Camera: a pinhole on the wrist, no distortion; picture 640 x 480 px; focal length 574.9 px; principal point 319.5 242.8 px. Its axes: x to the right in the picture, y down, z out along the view. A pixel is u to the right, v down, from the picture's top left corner.
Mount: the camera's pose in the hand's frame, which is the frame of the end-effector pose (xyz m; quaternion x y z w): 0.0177 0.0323 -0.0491 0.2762 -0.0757 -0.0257 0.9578
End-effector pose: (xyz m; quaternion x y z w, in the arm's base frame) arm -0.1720 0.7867 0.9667 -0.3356 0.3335 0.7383 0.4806
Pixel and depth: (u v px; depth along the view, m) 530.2 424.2 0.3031
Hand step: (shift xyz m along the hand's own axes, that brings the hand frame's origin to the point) 0.0798 -0.0561 0.2698
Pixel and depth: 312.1 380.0 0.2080
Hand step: -0.0177 -0.0347 0.1509
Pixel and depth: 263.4 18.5 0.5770
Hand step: -0.1314 -0.4561 0.3059
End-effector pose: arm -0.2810 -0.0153 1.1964 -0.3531 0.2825 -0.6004 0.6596
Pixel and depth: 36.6 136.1 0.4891
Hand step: -0.2984 -0.2795 0.2799
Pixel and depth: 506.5 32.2 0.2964
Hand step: 0.0649 -0.2240 0.1534
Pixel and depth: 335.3 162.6 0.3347
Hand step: -0.0268 -0.1838 0.2070
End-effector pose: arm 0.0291 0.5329 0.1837 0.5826 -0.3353 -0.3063 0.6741
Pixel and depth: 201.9 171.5 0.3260
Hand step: -0.1003 -0.1670 0.1932
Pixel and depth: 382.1 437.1 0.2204
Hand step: 0.0069 -0.0226 0.1780
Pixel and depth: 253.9 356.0 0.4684
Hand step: -0.1089 -0.1308 0.3846
